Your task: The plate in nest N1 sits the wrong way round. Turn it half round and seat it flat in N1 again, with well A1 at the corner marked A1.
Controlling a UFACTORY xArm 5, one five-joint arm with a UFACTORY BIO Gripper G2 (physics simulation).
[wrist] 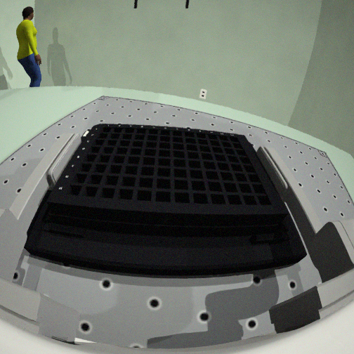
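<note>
A black well plate (167,170) fills the middle of the wrist view, its grid of square wells facing up. Small pale letters run along its left edge and small marks along its far edge; the letter near the front left looks like H. The black nest (165,254) shows below and in front of the plate, lined up with it. A small white mark (86,133) is at the far left corner. My gripper (169,165) is shut on the plate, one finger pad at each short side. Whether the plate's underside touches the nest is hidden.
A grey board with rows of holes (154,318) lies under the nest, on a pale green surface (22,112). Dark shadows fall on the board in front. A person in a yellow top (27,40) stands far off at the upper left, near a green wall (150,50) with a socket (203,94).
</note>
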